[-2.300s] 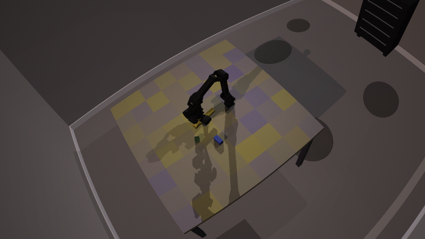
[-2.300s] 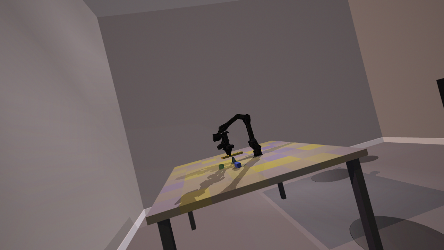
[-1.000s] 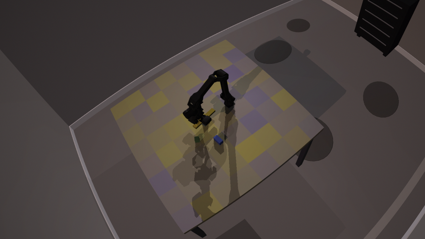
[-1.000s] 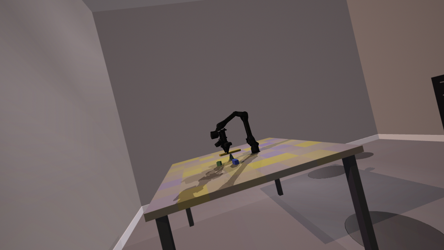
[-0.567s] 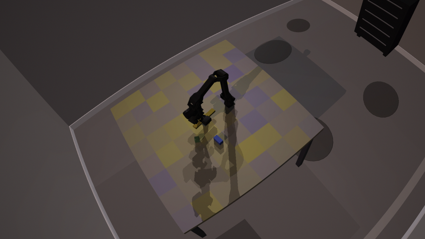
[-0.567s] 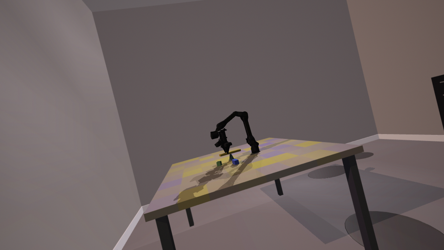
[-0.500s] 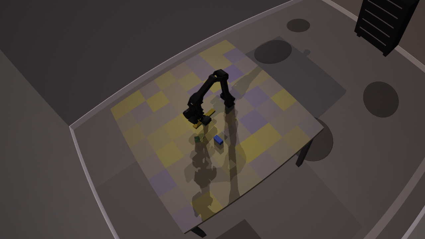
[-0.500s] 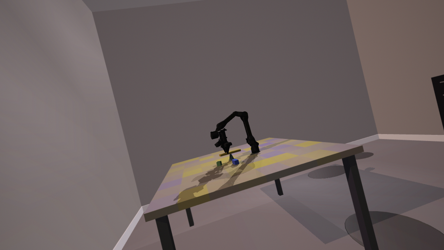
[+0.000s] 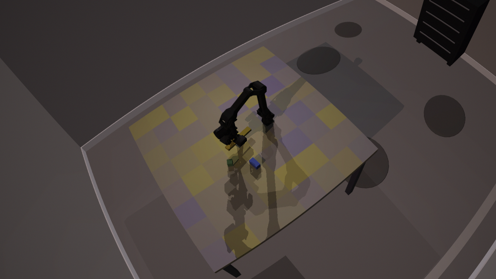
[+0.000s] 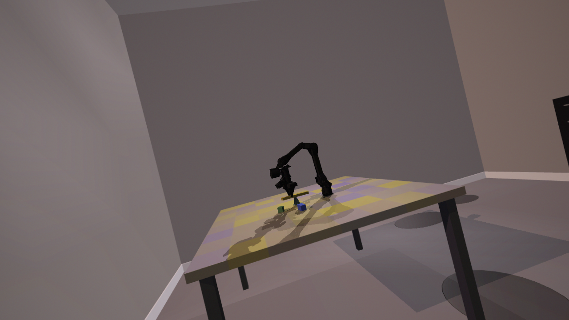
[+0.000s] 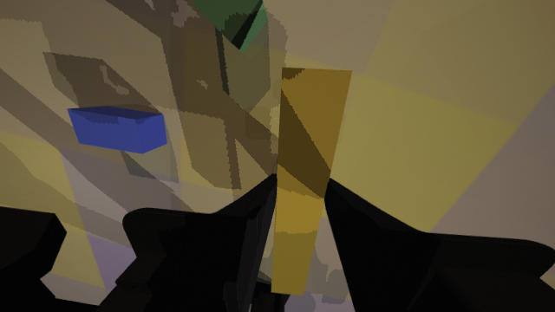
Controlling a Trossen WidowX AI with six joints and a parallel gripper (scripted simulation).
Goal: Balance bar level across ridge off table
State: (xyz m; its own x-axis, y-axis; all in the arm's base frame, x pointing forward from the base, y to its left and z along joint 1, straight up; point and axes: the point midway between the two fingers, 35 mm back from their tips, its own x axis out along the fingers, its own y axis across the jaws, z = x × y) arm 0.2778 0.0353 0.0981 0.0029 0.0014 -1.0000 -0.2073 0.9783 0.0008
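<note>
Now: the yellow bar 3 cm behind my gripper tip and 1 cm to the right of it. Round my gripper tip: blue block (2 cm behind, 18 cm to the left, 5 cm below); then green block (10 cm ahead, 8 cm to the left, 5 cm below).
</note>
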